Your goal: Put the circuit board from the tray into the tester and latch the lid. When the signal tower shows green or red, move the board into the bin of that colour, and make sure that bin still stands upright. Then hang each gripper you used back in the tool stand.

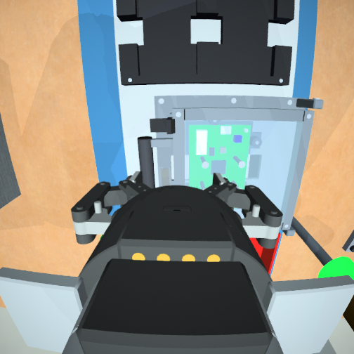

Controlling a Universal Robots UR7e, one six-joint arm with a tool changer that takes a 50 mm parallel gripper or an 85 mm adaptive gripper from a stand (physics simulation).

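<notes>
The green circuit board (218, 150) lies in the grey tester (195, 102), seen through the clear lid (275, 145), which lies over it. A dark upright lever (145, 162) and a black block (162, 125) are at the tester's left side; whether the lid is latched I cannot tell. The signal tower (337, 268) shows bright green at the right edge. Part of the red bin (270, 256) shows at the lower right, behind my gripper. My gripper (176, 181) is open, with its fingertips apart near the front of the tester; its body hides the board's lower end.
A black tray (170, 65) with square cut-outs is beyond the tester, on a white panel (102, 0) with blue side strips (102, 100). The tower's dark pole (312, 242) rises right of the tester. A dark grey object (7, 170) is at the left edge.
</notes>
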